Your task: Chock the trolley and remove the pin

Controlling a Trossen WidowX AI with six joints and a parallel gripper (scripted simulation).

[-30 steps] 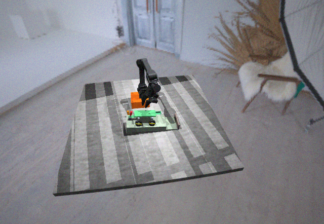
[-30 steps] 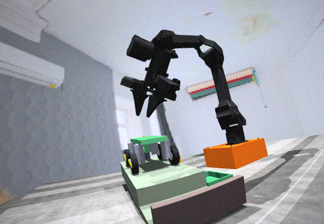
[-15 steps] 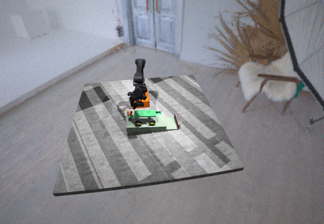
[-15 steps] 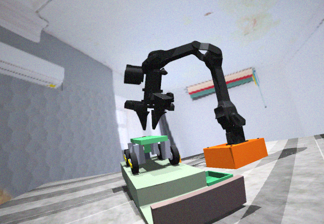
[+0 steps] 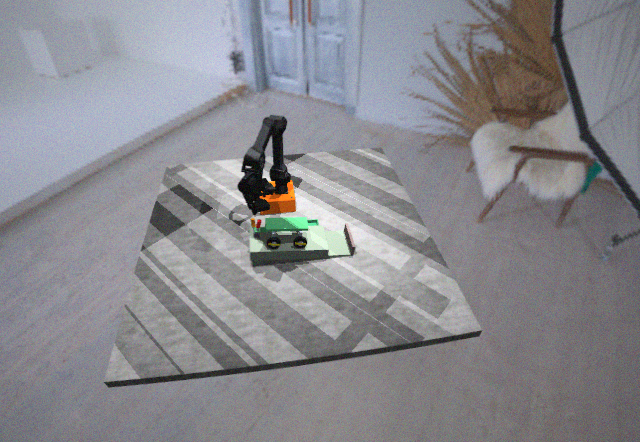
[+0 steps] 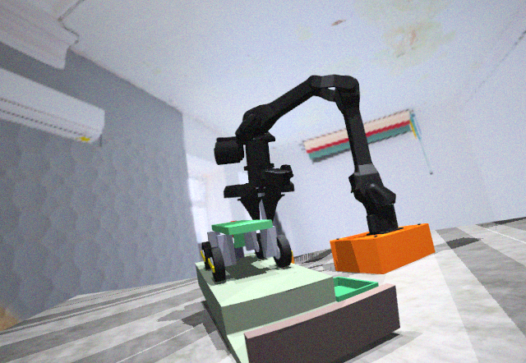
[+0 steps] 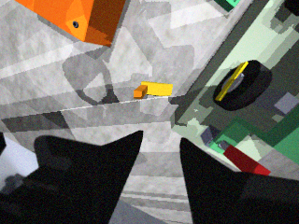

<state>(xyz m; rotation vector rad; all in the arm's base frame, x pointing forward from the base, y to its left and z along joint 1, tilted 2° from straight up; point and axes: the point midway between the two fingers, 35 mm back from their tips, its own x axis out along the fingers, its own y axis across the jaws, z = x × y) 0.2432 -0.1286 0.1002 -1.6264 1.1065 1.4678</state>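
Now: the yellow chock 130 mm below my gripper tip and 30 mm behind it. Round my gripper tip: pale green ramp: 140 mm to the left, 100 mm below, 100 mm ahead; trolley: 130 mm to the left, 100 mm ahead, 40 mm below; red-headed stop pin: 80 mm ahead, 20 mm to the left, 20 mm below.
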